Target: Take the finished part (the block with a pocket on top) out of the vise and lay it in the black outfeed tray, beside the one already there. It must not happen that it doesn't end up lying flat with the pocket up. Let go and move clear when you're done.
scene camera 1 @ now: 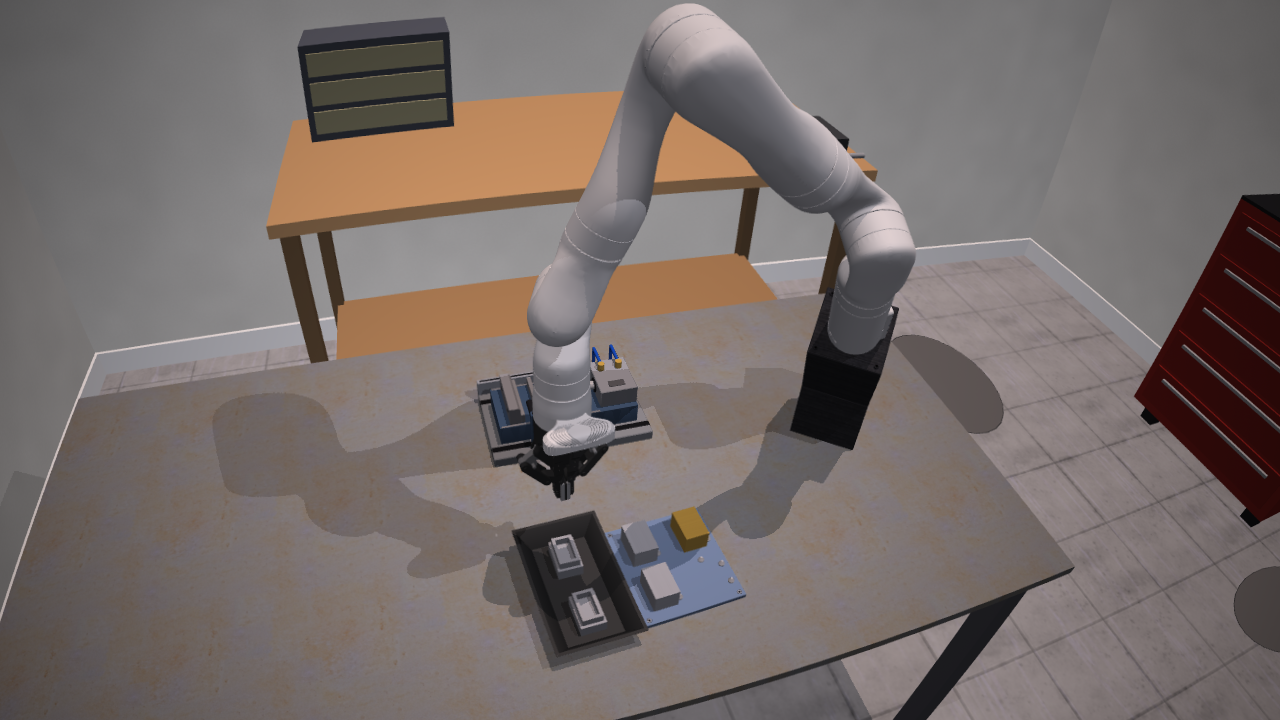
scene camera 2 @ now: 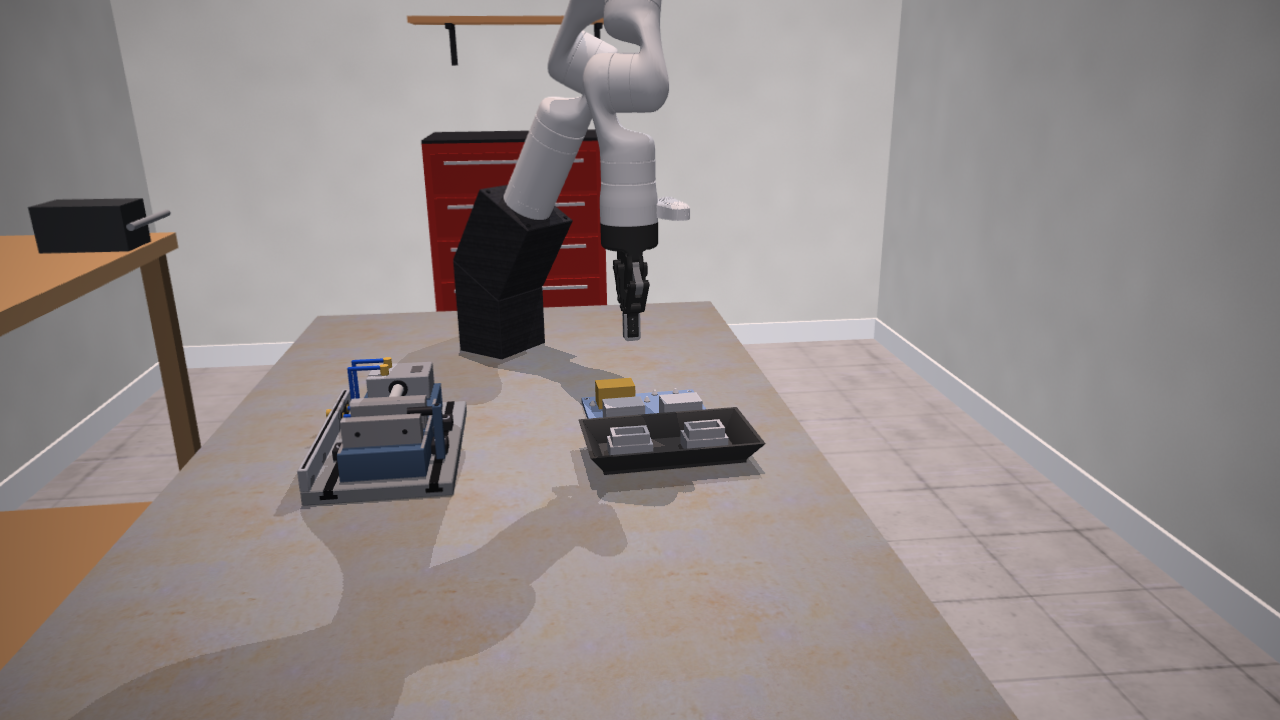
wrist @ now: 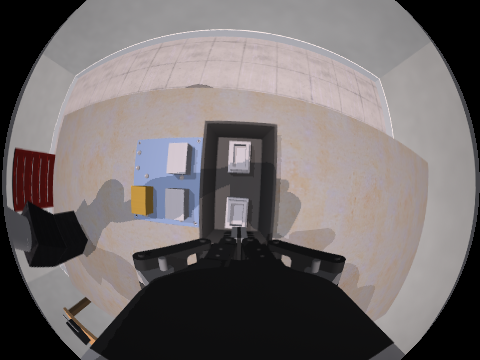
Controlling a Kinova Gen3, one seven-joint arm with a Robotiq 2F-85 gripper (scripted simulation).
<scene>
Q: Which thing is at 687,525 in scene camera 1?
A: A yellow block.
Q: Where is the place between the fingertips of my gripper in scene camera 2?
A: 631,339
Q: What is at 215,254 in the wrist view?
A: My gripper.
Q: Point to a yellow block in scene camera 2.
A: At 624,387
</scene>
